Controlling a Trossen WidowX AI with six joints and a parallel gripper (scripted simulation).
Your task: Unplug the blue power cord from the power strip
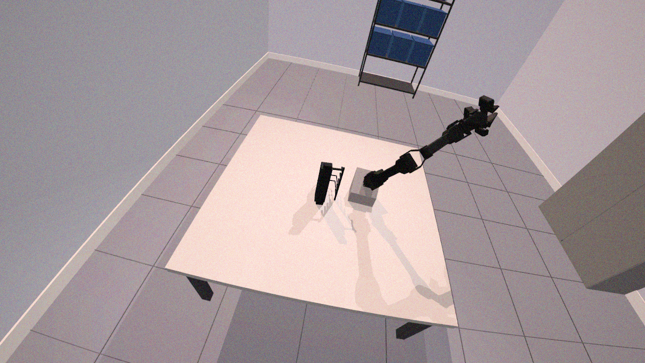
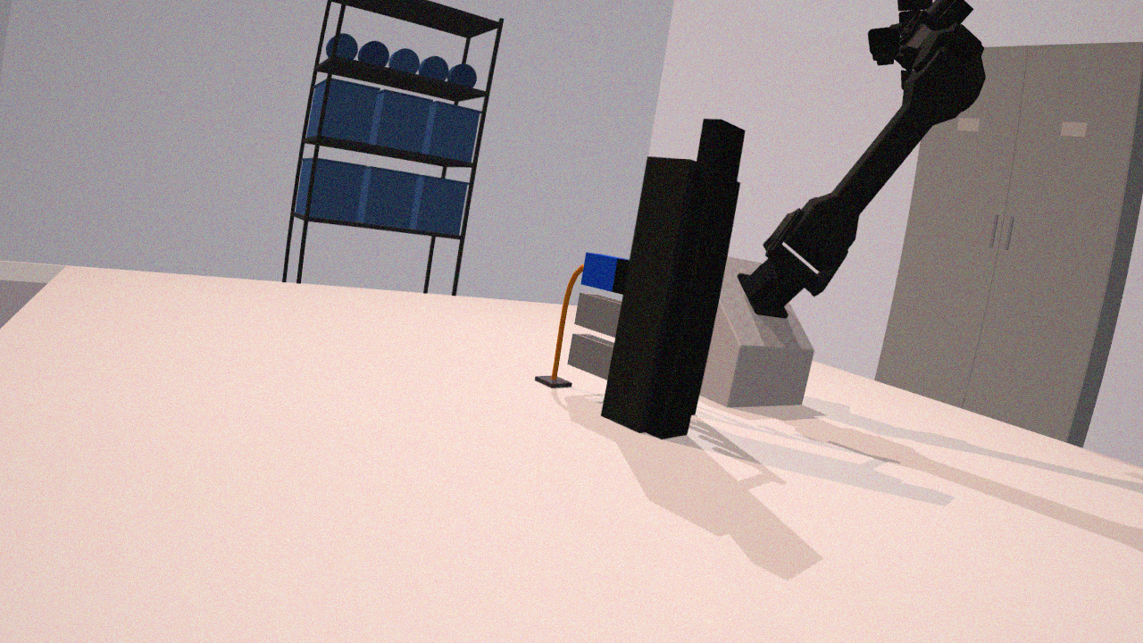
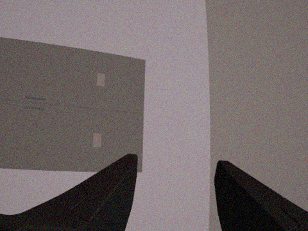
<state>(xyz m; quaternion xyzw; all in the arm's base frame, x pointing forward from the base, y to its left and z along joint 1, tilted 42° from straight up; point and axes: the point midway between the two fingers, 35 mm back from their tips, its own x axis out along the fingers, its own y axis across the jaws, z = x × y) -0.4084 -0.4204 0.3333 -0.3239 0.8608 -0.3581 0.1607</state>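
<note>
Right now the blue plug is 700 mm ahead of my gripper tip, 150 mm to the left of it and 520 mm below it. From my gripper tip the other things lie so: black power strip: 690 mm ahead, 220 mm to the left, 540 mm below; dark pad: 720 mm ahead, 80 mm to the left, 670 mm below.
</note>
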